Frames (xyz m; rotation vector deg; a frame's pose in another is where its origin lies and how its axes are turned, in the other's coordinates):
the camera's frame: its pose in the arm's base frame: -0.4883 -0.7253 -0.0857 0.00 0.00 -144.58
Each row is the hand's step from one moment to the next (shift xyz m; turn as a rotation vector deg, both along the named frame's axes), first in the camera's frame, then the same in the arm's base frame.
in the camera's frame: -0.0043 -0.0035 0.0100 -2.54 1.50 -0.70
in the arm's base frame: 0.0015 0.0053 0.0100 2.94 0.25 -0.70
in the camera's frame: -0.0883 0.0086 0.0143 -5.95 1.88 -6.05
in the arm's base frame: 0.0769 0.0442 0.0143 5.94 1.92 -6.05
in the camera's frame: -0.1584 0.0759 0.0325 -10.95 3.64 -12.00
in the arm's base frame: 0.1731 0.0300 0.0325 11.03 3.38 -12.00
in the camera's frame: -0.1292 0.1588 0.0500 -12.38 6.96 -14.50
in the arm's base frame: 0.1973 -0.0545 0.0500 14.12 1.50 -14.50
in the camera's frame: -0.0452 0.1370 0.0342 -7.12 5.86 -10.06
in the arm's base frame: 0.1162 -0.0854 0.0342 9.20 -0.65 -10.06
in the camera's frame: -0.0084 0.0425 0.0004 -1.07 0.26 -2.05
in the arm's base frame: 0.0315 -0.0298 0.0004 1.02 0.41 -2.05
